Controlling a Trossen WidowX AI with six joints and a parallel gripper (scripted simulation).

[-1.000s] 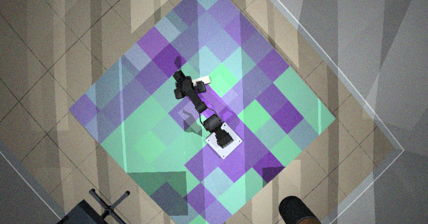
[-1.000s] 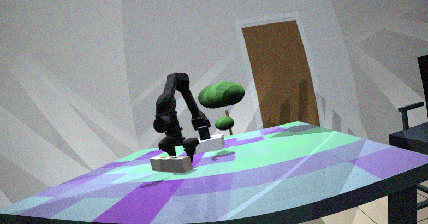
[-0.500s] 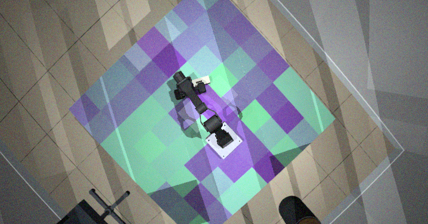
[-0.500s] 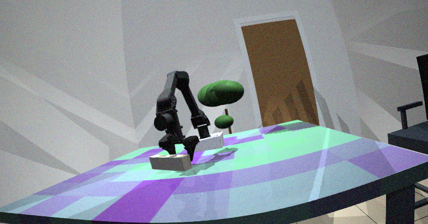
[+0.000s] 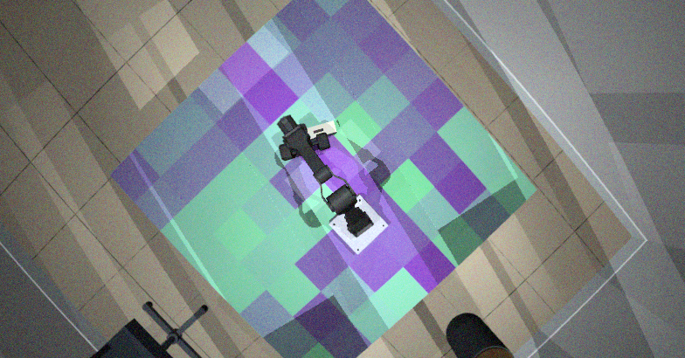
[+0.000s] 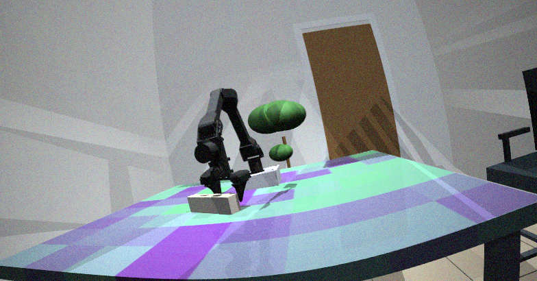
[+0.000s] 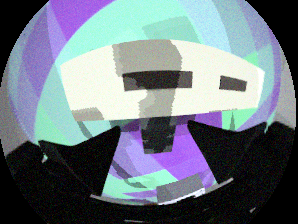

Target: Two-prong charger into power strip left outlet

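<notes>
Now: the charger 2 cm ahead of my gripper tip, 1 cm to the right of it and 1 cm above it.
</notes>
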